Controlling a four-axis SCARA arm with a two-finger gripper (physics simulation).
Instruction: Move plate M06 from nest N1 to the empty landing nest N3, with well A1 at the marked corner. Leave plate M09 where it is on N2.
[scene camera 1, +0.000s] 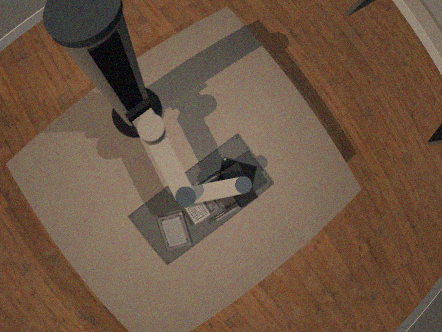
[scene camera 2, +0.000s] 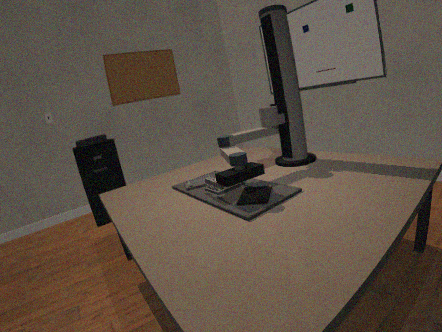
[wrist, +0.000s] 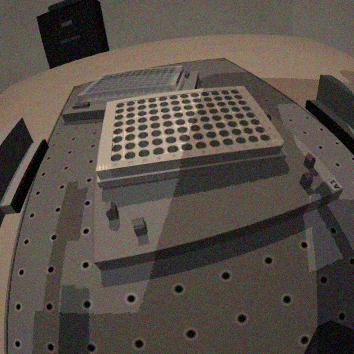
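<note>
White 96-well plate M06 (scene camera 1: 198, 214) (wrist: 190, 125) sits on grey nest N1 (wrist: 225, 200), away from the near corner pegs; N1's A1 label is at the near right in the wrist view. Clear plate M09 (scene camera 1: 175, 230) (wrist: 135, 81) is on nest N2 (wrist: 85, 115), behind M06 in the wrist view. Black nest N3 (scene camera 1: 242, 168) (scene camera 2: 255, 195) is partly under the arm in scene camera 1; no plate shows on its visible part. My gripper (scene camera 1: 210, 200) (wrist: 179, 99) is open and empty, its fingers wide at the left and right edges of the wrist view, nearer the camera than M06.
The nests stand on a dark perforated board (scene camera 1: 150, 215) (scene camera 2: 245, 212) (wrist: 225, 300) on the table (scene camera 1: 280, 125) (scene camera 2: 250, 265). The arm's column (scene camera 1: 112, 70) (scene camera 2: 295, 95) rises behind the board. A black cabinet (scene camera 2: 100, 175) (wrist: 72, 35) stands beyond the table.
</note>
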